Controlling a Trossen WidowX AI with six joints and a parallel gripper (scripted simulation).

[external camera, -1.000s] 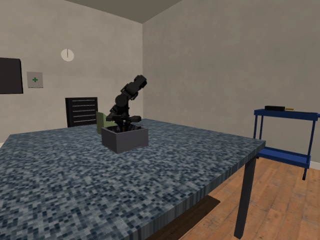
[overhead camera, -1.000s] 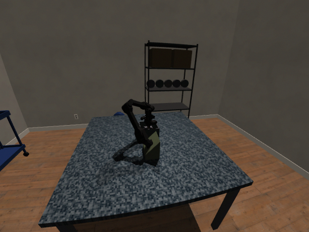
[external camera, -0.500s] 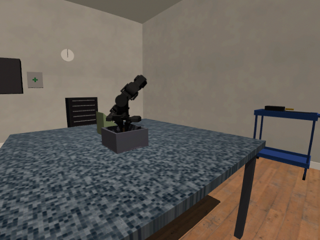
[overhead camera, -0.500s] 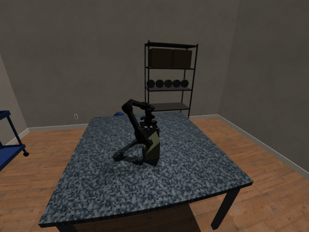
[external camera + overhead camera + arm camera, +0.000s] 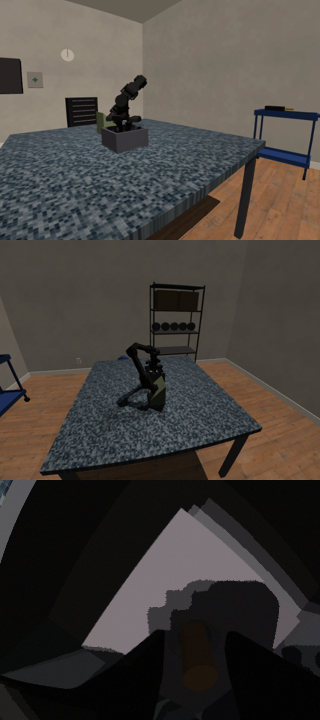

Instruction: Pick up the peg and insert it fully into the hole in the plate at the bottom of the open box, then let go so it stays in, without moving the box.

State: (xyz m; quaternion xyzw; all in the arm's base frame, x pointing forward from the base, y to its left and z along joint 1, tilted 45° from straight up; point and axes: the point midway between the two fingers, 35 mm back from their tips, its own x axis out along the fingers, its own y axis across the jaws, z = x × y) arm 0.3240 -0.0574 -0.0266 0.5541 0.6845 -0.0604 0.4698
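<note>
My gripper is now 50 mm above the peg. The rest, counted from my hand: pale plate: 50 mm below; then dark grey box: 70 mm below.
</note>
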